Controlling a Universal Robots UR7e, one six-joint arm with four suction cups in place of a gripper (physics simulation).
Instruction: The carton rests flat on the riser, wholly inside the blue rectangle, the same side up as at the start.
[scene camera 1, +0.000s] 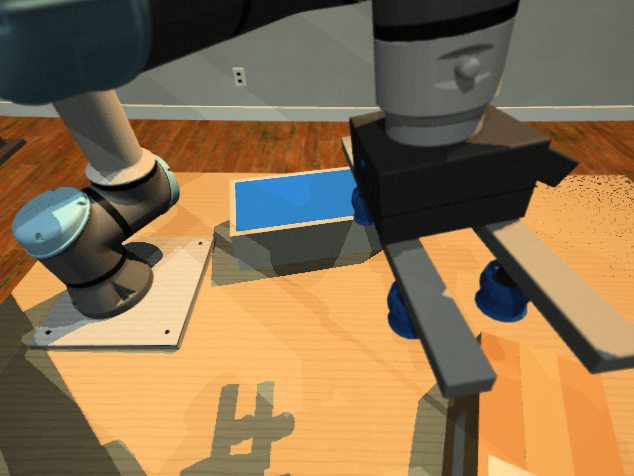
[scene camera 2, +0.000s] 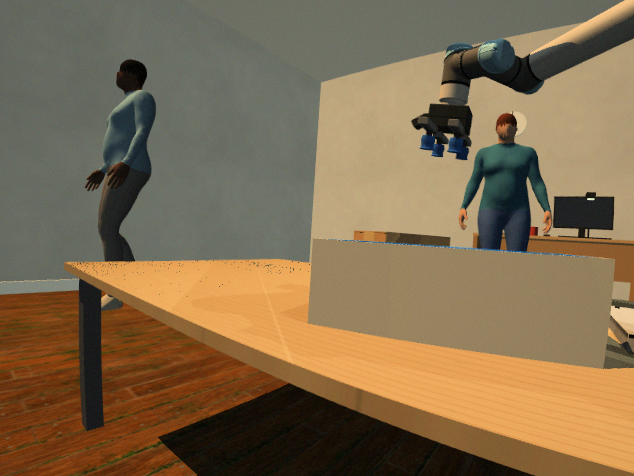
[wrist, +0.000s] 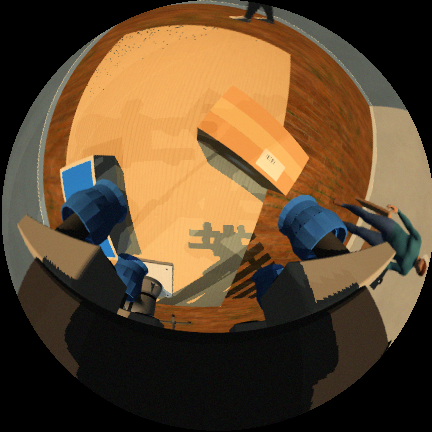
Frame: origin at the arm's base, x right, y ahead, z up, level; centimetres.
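Seen in the pictures: hand at its tool point: (scene camera 2: 445, 154) (wrist: 199, 249); arm's base at its link origin: (scene camera 1: 116, 287) (wrist: 147, 284).
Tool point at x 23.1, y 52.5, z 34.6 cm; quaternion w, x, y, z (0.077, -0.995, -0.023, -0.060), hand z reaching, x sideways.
Pixels of each thing's top centre, then the offset from my tool point to it. Level surfaces: height alone.
- orange-brown carton at its top centre: (scene camera 1: 550, 469) (wrist: 264, 140) (scene camera 2: 403, 233) dx +15.0, dy +15.3, dz -21.6 cm
- grey riser at its top centre: (scene camera 2: 452, 247) (scene camera 1: 306, 196) (wrist: 82, 215) dx -39.2, dy -9.9, dz -24.4 cm
- blue rectangle at its top centre: (scene camera 2: 452, 247) (scene camera 1: 306, 196) (wrist: 82, 215) dx -39.2, dy -9.9, dz -24.4 cm
- table at its surface level: dz -36.5 cm
The orange-brown carton (scene camera 1: 542, 399) (scene camera 2: 373, 236) (wrist: 252, 132) has a lighter tape stripe along its top and a white label near one end. It lies on the table at the lower right in scene camera 1, partly cut off by the frame. The grey riser (scene camera 1: 307, 251) (scene camera 2: 460, 302) stands apart from it, with the blue rectangle (scene camera 1: 291, 199) (wrist: 79, 180) on its top; no carton is on the visible part. My gripper (scene camera 1: 435, 266) (scene camera 2: 445, 147) (wrist: 205, 250) hangs high above the table, its blue cups pointing down. They are open and hold nothing, apart from the carton.
The arm's base plate (scene camera 1: 179, 302) (wrist: 167, 272) is on the table (scene camera 1: 307, 358) (scene camera 2: 245, 327) (wrist: 165, 90), left of the riser in scene camera 1. One person (scene camera 2: 506, 179) stands beyond the table near a monitor (scene camera 2: 583, 212). Another person (scene camera 2: 128, 133) stands at the left in scene camera 2.
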